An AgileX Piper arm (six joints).
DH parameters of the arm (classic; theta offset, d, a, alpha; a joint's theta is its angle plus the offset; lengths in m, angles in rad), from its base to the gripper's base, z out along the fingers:
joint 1: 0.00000 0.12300 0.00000 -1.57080
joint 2: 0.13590 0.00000 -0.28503 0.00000
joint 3: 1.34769 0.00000 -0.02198 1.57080
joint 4: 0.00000 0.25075 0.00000 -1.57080
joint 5: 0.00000 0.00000 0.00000 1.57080
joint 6: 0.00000 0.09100 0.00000 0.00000
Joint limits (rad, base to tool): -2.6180..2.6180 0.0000..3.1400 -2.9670..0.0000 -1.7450..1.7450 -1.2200..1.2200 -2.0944..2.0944
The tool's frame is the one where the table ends.
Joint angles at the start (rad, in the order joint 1, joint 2, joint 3, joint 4, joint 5, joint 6): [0.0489, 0.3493, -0.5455, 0.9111, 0.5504, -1.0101]
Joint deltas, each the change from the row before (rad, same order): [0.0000, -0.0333, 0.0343, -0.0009, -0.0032, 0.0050]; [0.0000, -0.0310, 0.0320, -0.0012, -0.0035, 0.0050]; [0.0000, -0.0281, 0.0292, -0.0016, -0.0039, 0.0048]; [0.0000, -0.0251, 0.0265, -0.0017, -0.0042, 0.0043]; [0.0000, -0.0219, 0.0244, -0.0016, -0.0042, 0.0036]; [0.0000, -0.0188, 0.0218, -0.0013, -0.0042, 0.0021]
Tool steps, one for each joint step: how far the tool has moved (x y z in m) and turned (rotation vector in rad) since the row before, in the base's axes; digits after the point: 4 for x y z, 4 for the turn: [-0.0041, -0.0004, -0.0086, 0.0043, 0.0013, -0.0030]; [-0.0035, -0.0004, -0.0082, 0.0041, 0.0011, -0.0033]; [-0.0029, -0.0004, -0.0075, 0.0037, 0.0008, -0.0037]; [-0.0024, -0.0004, -0.0069, 0.0032, 0.0007, -0.0039]; [-0.0018, -0.0004, -0.0065, 0.0026, 0.0015, -0.0039]; [-0.0014, -0.0004, -0.0058, 0.0015, 0.0013, -0.0037]
